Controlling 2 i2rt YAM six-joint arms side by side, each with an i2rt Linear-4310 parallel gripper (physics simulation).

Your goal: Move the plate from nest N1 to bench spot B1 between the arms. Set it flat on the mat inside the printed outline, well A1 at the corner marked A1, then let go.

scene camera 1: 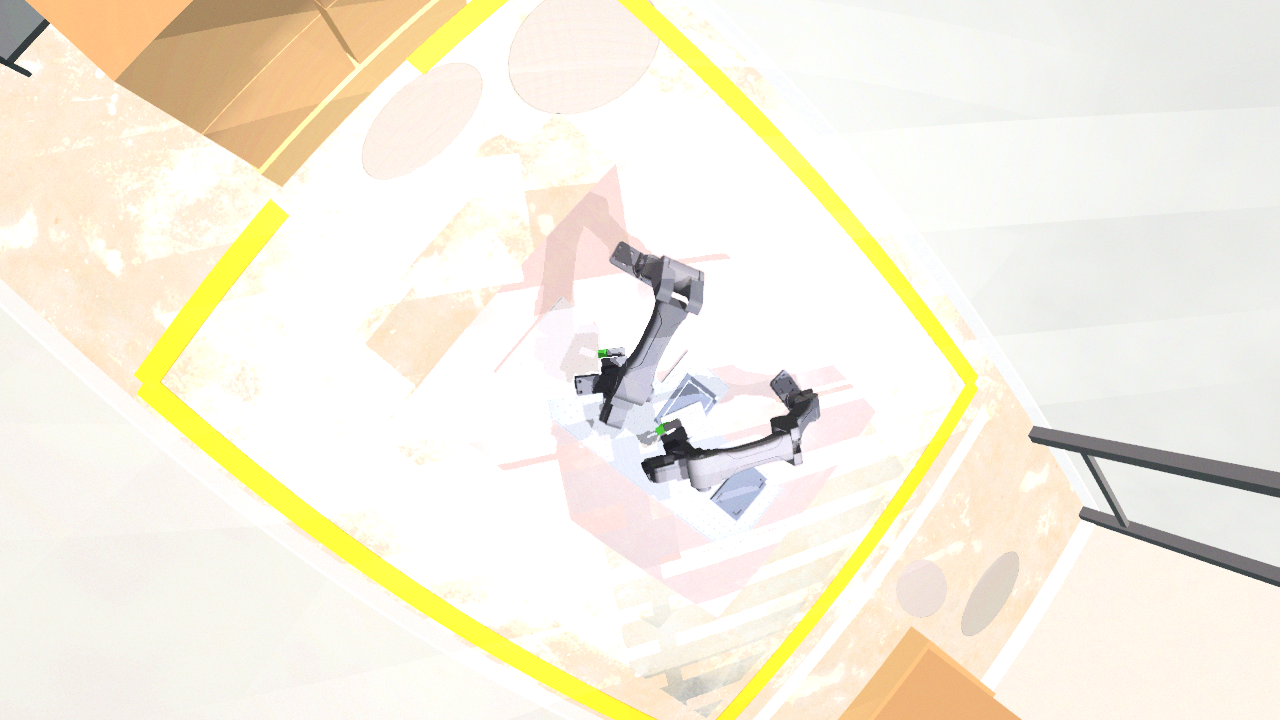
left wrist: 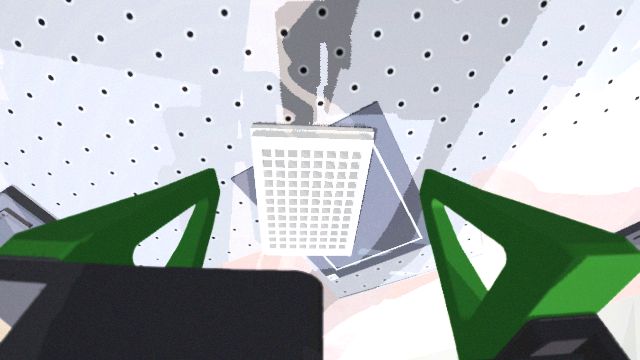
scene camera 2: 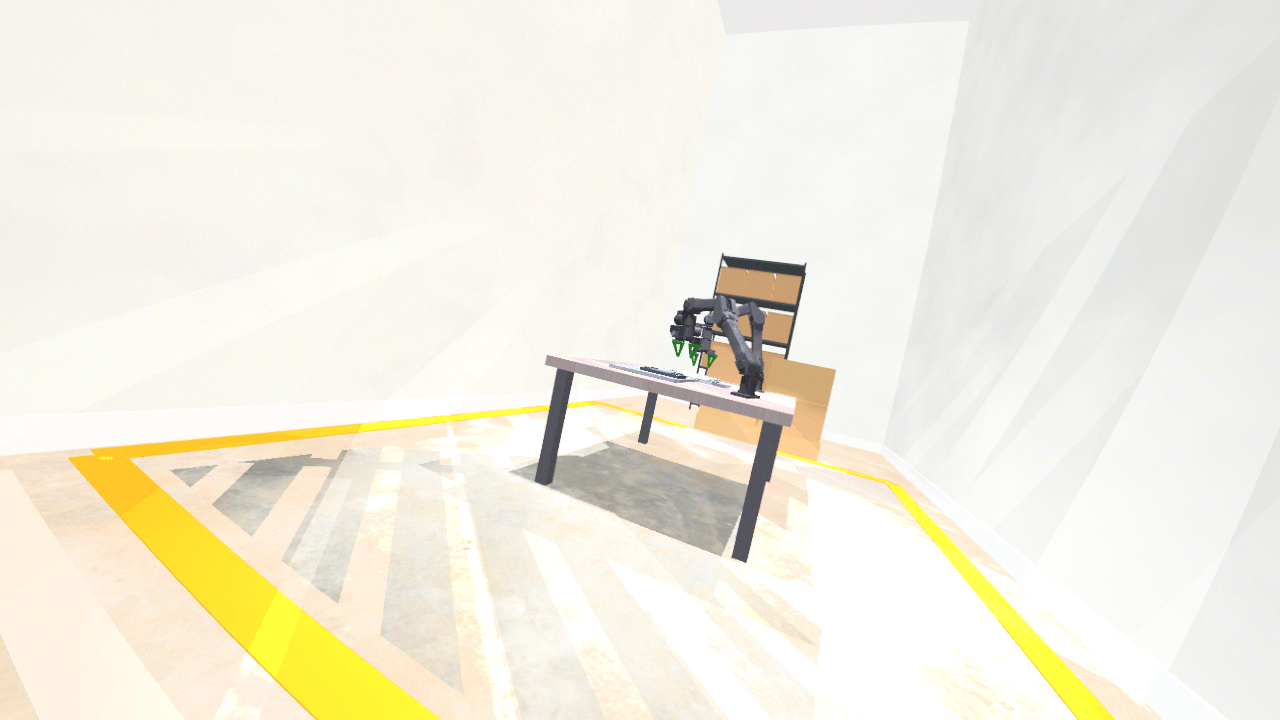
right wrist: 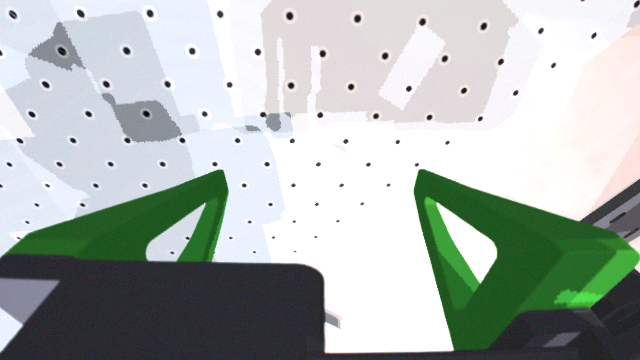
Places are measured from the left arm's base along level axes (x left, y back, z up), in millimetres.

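Pixels of known places: left gripper, between the fingertips: [scene camera 1: 668,439] [left wrist: 319,180] [scene camera 2: 684,357]; right gripper, between the fingertips: [scene camera 2: 701,366] [right wrist: 320,180]; left arm's base, origin of its link: [scene camera 1: 793,398] [scene camera 2: 745,396]; right arm's base, origin of its link: [scene camera 1: 644,269].
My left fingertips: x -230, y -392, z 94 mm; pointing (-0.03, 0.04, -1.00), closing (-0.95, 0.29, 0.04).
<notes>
For each thing: its top centre in the pictures, then the offset to it from my left fingertips. "*": a spot on its surface instead. Level surfaces: height alone.
- white well plate, centre of its top: [left wrist: 309,206] [scene camera 1: 686,423] [scene camera 2: 692,373] dx +28, dy +72, dz -65 mm
- blue-grey mat, height of its surface: dz -79 mm
- printed outline, a spot on its surface: [left wrist: 397,192] * dx -44, dy +93, dz -79 mm
- perforated bench surface, height of its surface: dz -81 mm
- grey framed nest, a spot on its surface: [scene camera 1: 714,385] * dx +6, dy +213, dz -81 mm
- blue-grey tray-like piece, a spot on its surface: [scene camera 1: 738,494] * dx +323, dy +55, dz -69 mm
- dark-rimmed piece, a spot on its surface: [left wrist: 32,205] * dx +267, dy +3, dz -77 mm
- table, height of its surface: dz -100 mm
The white well plate [left wrist: 310,195] lies on the blue-grey mat [left wrist: 392,155] in the left wrist view, wells up. It is turned askew to the printed outline [left wrist: 397,192], covers part of it and overhangs the mat at the left. Small print shows at the mat's bottom corner; I cannot tell which plate corner holds well A1. My left gripper [scene camera 1: 660,429] [left wrist: 319,180] is open around and above the plate, both fingertips apart from its sides. My right gripper [scene camera 1: 602,353] [right wrist: 320,180] is open and empty above the perforated bench surface [right wrist: 345,115].
In scene camera 1, a grey framed nest [scene camera 1: 714,385] is beside the left gripper and a blue-grey tray-like piece [scene camera 1: 738,494] lies below the left arm. A dark-rimmed piece [left wrist: 32,205] shows at the left wrist view's left edge. The table [scene camera 2: 572,362] carries both arms.
</notes>
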